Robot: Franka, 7 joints.
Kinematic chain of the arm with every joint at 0, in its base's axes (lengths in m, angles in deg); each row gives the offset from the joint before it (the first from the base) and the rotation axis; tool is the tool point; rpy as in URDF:
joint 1: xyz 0 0 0.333 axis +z
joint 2: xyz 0 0 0 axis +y
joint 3: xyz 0 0 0.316 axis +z
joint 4: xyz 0.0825 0 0 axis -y
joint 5: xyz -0.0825 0 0.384 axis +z
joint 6: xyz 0 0 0 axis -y
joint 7: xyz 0.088 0 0 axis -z
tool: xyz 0 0 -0.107 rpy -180 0 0
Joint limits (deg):
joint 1: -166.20..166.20
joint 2: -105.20..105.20
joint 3: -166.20..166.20
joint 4: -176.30..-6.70
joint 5: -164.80..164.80
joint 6: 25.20..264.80
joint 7: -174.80..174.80
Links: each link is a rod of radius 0.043 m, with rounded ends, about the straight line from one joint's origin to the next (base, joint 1, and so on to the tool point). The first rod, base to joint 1, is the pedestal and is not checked.
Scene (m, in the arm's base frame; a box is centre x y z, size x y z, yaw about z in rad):
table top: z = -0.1
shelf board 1: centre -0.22 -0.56 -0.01 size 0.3 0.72 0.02 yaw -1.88
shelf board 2: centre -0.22 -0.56 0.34 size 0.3 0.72 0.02 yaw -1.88
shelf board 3: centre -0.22 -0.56 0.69 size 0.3 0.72 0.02 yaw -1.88
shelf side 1: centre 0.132 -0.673 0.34 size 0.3 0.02 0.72 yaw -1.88
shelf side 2: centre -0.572 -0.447 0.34 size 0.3 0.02 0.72 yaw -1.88
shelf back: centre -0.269 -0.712 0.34 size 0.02 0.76 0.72 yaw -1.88
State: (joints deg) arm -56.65 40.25 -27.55 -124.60 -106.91 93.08 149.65
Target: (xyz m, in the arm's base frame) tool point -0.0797 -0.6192 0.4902
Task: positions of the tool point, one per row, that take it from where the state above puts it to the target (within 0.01 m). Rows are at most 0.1 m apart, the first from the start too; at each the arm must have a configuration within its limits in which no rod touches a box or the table.
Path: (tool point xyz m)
1: -0.0123 -0.4626 0.1508
2: 0.0135 -0.3849 0.1507
3: 0.0227 -0.3062 0.1579
4: 0.0421 -0.3453 0.2294
5: 0.0453 -0.3681 0.3134
6: 0.0326 -0.3708 0.4028
7: 0.0058 -0.3515 0.4902
8: -0.0126 -0.4493 0.4948
9: -0.0451 -0.5399 0.4936
10: -0.0796 -0.6192 0.4902

